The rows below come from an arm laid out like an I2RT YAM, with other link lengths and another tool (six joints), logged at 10 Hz.
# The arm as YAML. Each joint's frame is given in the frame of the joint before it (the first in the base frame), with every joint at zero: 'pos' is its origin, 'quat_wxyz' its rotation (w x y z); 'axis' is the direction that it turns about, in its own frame. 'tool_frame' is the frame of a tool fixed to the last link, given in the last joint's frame.
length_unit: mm
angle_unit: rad
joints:
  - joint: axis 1
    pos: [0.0, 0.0, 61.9]
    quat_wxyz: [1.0, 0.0, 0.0, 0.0]
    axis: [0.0, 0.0, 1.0]
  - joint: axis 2
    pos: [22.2, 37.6, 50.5]
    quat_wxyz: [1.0, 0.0, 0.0, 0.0]
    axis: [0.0, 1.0, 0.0]
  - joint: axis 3
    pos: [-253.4, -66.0, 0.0]
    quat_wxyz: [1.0, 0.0, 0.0, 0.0]
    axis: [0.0, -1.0, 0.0]
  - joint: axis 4
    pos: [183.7, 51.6, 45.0]
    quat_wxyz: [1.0, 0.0, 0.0, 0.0]
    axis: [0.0, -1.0, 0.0]
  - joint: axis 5
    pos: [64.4, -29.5, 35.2]
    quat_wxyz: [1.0, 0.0, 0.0, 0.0]
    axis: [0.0, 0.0, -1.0]
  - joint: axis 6
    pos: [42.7, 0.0, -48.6]
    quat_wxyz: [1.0, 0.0, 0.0, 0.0]
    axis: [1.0, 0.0, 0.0]
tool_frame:
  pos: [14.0, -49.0, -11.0]
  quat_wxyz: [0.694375, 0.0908, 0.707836, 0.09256]
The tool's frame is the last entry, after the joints.
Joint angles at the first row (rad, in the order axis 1, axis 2, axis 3, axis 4, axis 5, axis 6):
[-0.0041 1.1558 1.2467 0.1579 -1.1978 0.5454]
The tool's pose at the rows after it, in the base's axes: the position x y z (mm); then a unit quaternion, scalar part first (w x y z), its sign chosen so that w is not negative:
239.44 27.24 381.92 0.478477 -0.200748 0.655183 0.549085
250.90 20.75 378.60 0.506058 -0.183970 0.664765 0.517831
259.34 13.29 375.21 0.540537 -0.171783 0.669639 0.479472
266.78 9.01 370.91 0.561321 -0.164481 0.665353 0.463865
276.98 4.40 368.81 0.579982 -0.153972 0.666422 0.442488
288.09 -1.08 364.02 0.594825 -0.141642 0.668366 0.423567
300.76 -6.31 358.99 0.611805 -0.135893 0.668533 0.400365
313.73 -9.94 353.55 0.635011 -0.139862 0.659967 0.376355
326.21 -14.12 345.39 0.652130 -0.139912 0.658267 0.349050
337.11 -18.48 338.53 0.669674 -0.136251 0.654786 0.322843
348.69 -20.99 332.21 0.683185 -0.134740 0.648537 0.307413
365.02 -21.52 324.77 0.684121 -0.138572 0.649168 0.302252
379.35 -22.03 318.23 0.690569 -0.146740 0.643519 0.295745
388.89 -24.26 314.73 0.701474 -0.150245 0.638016 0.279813
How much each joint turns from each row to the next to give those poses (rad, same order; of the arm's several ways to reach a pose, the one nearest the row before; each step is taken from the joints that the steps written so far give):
[-0.0040 0.0380 0.0050 -0.0289 0.0551 -0.0777]
[-0.0016 0.0316 0.0133 -0.0345 0.0797 -0.0829]
[-0.0024 0.0167 -0.0123 0.0046 0.0858 -0.0789]
[-0.0049 0.0160 -0.0339 0.0719 0.0397 -0.0107]
[-0.0013 0.0326 0.0020 0.0284 0.0525 -0.0295]
[-0.0063 0.0376 -0.0044 0.0388 0.0444 -0.0209]
[-0.0044 0.0447 -0.0033 0.0467 0.0426 -0.0357]
[-0.0001 0.0464 -0.0215 0.0924 0.0368 -0.0388]
[-0.0003 0.0495 -0.0150 0.0652 0.0419 -0.0484]
[-0.0005 0.0465 -0.0112 0.0667 0.0459 -0.0376]
[0.0003 0.0515 -0.0029 0.0727 0.0280 -0.0183]
[0.0006 0.0696 0.0322 0.0326 0.0013 -0.0155]
[-0.0001 0.0637 0.0223 0.0545 -0.0020 -0.0170]
[-0.0010 0.0443 0.0172 0.0397 0.0175 -0.0271]

